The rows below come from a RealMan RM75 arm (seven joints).
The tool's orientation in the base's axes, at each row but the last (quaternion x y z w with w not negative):
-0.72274, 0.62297, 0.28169, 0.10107
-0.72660, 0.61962, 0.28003, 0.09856
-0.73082, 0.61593, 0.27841, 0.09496
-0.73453, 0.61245, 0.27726, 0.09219
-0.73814, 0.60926, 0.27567, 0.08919
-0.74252, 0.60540, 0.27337, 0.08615
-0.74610, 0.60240, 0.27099, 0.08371
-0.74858, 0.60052, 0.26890, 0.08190
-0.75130, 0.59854, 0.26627, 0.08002
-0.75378, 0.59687, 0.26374, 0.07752
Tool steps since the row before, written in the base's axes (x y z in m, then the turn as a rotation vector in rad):
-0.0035, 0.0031, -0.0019, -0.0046, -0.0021, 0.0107
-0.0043, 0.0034, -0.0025, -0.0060, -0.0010, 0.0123
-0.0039, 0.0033, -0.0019, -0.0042, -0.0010, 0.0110
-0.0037, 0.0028, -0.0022, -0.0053, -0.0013, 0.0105
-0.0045, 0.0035, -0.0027, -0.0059, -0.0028, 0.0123
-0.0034, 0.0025, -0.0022, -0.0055, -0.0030, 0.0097
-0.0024, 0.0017, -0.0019, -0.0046, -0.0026, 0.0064
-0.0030, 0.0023, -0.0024, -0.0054, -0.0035, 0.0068
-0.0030, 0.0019, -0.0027, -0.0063, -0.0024, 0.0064
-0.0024, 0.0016, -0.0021, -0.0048, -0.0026, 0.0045
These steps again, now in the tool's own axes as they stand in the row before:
-0.0018, 0.0023, 0.0041, -0.0042, 0.0070, -0.0085
-0.0019, 0.0029, 0.0050, -0.0061, 0.0085, -0.0089
-0.0021, 0.0026, 0.0043, -0.0053, 0.0065, -0.0084
-0.0016, 0.0024, 0.0042, -0.0049, 0.0075, -0.0078
-0.0021, 0.0029, 0.0052, -0.0046, 0.0088, -0.0098
-0.0014, 0.0021, 0.0040, -0.0030, 0.0079, -0.0078
-0.0008, 0.0014, 0.0031, -0.0016, 0.0063, -0.0051
-0.0012, 0.0017, 0.0040, -0.0011, 0.0074, -0.0056
-0.0007, 0.0018, 0.0040, -0.0020, 0.0079, -0.0045
-0.0007, 0.0014, 0.0032, -0.0007, 0.0061, -0.0035

